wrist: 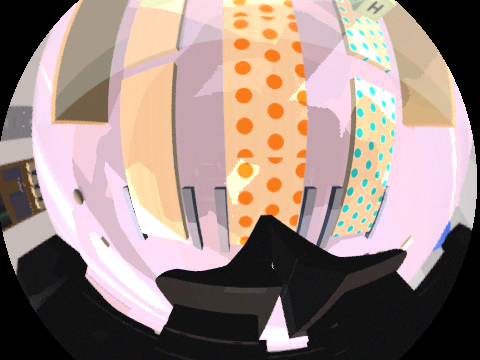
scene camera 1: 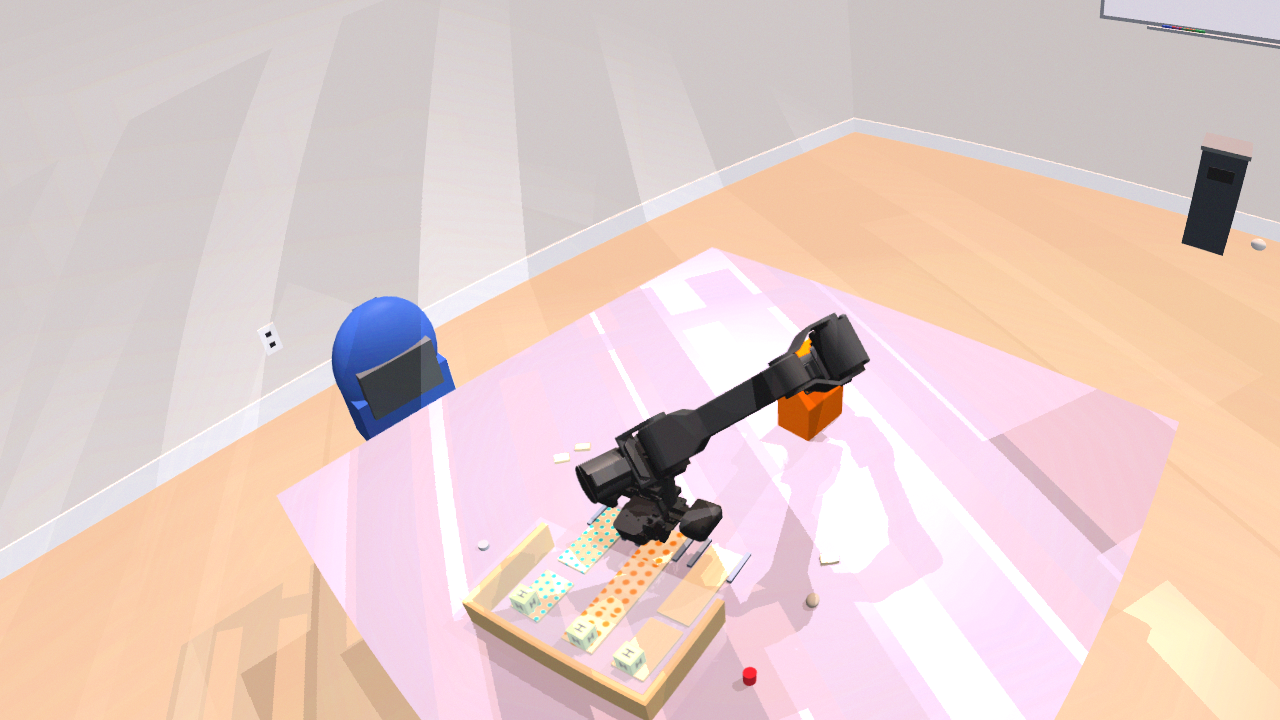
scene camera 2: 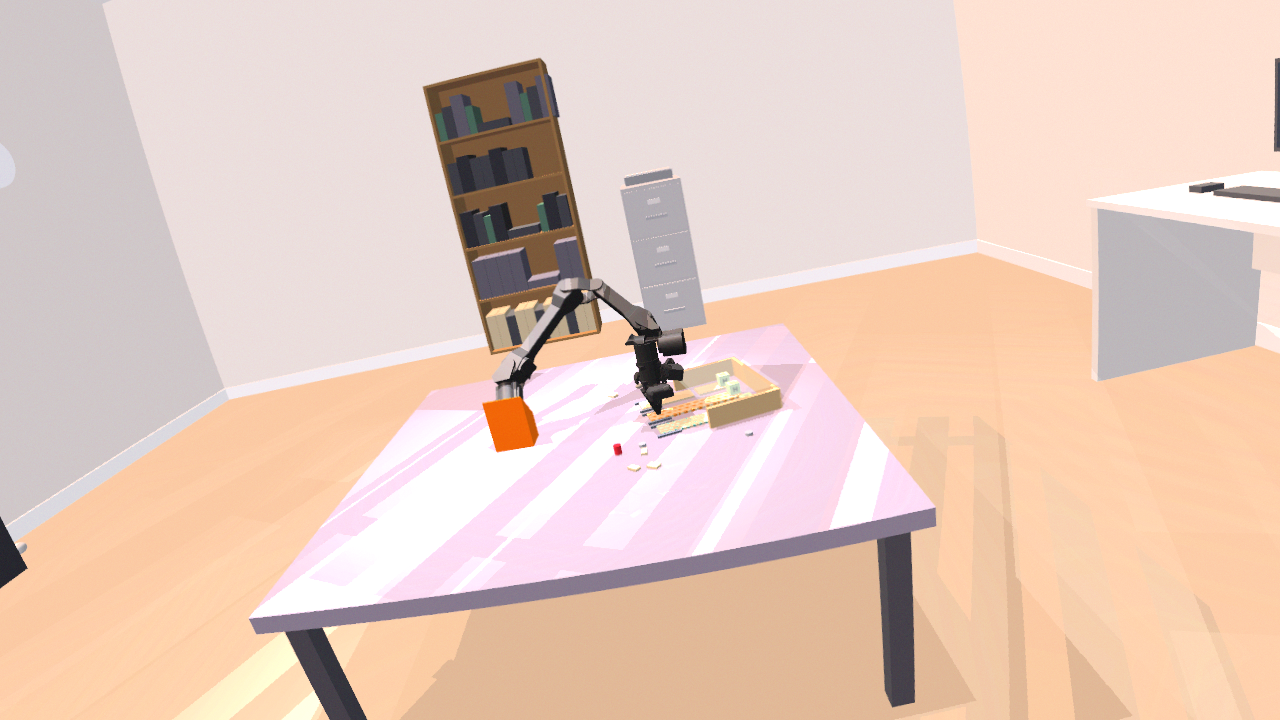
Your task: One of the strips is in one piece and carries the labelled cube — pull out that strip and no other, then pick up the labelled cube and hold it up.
Labels:
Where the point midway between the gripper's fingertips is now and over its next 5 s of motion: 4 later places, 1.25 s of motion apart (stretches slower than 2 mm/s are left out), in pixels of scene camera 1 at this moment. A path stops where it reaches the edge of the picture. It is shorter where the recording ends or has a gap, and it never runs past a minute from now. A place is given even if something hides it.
The gripper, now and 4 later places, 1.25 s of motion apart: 664, 540; 675, 526; 693, 504; 710, 483; 717, 464

